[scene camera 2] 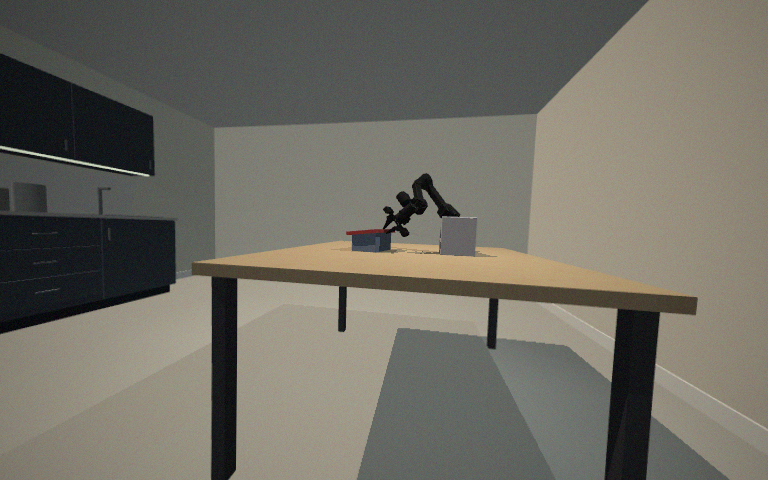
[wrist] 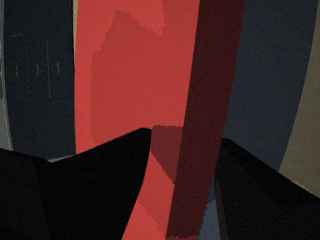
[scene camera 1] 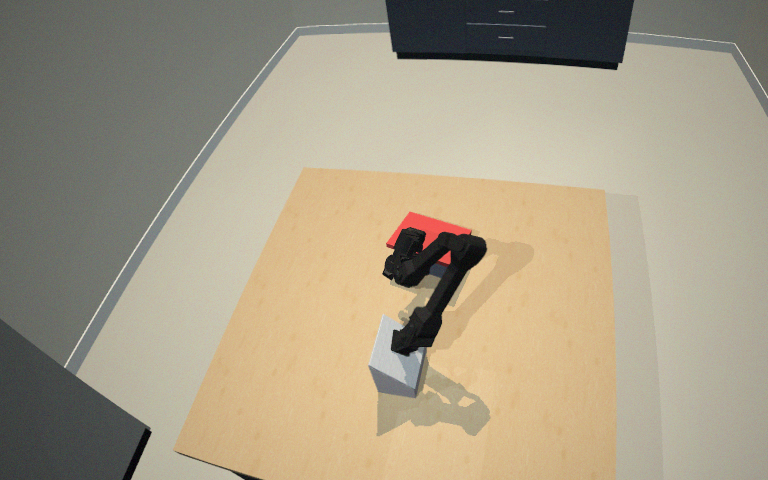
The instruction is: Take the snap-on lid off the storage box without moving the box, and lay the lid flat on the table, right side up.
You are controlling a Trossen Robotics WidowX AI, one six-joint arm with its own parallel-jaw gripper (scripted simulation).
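Note:
Visible in scene camera 1: a red lid (scene camera 1: 433, 227). The wrist view shows the lid as well (wrist: 172, 73), together with my gripper (wrist: 183, 144) and a storage box (wrist: 269, 75).

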